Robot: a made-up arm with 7 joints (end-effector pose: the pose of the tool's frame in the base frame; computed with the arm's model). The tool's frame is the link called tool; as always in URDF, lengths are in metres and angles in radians. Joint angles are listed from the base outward.
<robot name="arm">
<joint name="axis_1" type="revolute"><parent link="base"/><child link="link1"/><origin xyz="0.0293 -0.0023 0.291" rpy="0 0 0"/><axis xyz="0 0 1"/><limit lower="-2.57" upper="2.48" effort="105" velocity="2.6"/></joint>
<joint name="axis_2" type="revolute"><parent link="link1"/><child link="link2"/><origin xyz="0.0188 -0.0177 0.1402" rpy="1.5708 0 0"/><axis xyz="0 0 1"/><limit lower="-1.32" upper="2.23" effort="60" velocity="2.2"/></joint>
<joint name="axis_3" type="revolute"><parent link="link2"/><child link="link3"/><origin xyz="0.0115 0.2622 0.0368" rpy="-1.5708 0 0"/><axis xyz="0 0 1"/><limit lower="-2.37" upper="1.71" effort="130" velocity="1.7"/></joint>
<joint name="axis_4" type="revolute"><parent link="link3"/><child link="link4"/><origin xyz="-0.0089 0.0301 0.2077" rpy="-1.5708 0 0"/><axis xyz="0 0 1"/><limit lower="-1.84" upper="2.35" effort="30" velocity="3"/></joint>
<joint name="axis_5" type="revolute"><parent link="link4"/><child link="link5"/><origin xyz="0.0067 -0.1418 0.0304" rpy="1.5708 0 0"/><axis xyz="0 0 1"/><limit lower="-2.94" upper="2.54" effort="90" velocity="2.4"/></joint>
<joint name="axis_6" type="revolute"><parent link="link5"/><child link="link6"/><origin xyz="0.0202 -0.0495 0.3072" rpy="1.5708 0 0"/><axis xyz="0 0 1"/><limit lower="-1.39" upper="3.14" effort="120" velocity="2.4"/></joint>
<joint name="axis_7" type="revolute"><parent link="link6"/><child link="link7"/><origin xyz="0.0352 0.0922 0.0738" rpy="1.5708 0 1.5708"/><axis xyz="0 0 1"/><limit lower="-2.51" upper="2.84" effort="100" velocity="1.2"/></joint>
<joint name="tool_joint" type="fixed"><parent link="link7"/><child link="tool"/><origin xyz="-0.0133 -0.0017 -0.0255" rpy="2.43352 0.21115 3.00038"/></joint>
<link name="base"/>
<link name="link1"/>
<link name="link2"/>
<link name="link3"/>
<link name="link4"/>
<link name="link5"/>
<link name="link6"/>
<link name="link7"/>
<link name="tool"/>
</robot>
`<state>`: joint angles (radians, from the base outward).
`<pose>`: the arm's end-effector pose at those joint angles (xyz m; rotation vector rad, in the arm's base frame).
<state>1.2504 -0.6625 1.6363 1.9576 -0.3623 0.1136 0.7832</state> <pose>-0.3185 0.3416 0.6341 -1.0093 -0.1833 -0.8391</pose>
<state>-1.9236 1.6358 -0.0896 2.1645 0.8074 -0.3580 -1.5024</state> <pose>-0.0223 0.0764 0.7857 0.3851 -0.1664 -2.8426</pose>
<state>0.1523 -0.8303 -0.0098 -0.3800 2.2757 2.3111 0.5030</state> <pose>0.6697 0.1424 1.0526 -0.9349 -2.1053 -1.0295</pose>
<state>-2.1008 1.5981 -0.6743 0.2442 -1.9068 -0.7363 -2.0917</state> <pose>0.5102 0.8596 0.4013 -0.8550 0.3077 0.6973</pose>
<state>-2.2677 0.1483 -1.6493 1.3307 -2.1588 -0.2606 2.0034</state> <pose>-0.3678 0.3790 1.1433 1.7327 1.6951 -1.2890</pose>
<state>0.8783 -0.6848 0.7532 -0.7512 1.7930 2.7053 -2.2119</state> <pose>0.3964 0.2624 1.1663 -1.8140 -1.8348 1.4283</pose>
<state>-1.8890 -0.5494 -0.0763 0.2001 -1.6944 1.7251 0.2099</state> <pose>-0.0509 -0.5057 1.2227 0.5277 2.0846 1.8857</pose>
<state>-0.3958 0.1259 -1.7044 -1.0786 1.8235 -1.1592 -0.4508</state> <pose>0.2933 0.2039 1.2422 -0.7331 -0.5970 -2.8451</pose>
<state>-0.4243 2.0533 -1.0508 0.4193 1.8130 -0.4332 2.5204</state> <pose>-0.9227 0.1647 0.2706 0.9726 2.3194 -0.4568</pose>
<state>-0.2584 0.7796 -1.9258 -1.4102 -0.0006 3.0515 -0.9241</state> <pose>-0.1875 0.3835 0.8648 -1.0871 -1.4409 1.8032</pose>
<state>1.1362 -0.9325 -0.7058 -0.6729 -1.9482 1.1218 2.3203</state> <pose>-0.0186 0.6512 1.0543 2.0371 1.0378 0.2279</pose>
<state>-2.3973 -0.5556 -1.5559 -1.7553 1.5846 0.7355 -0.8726</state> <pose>0.1238 -0.5790 0.8464 -0.9273 -0.5766 -2.5729</pose>
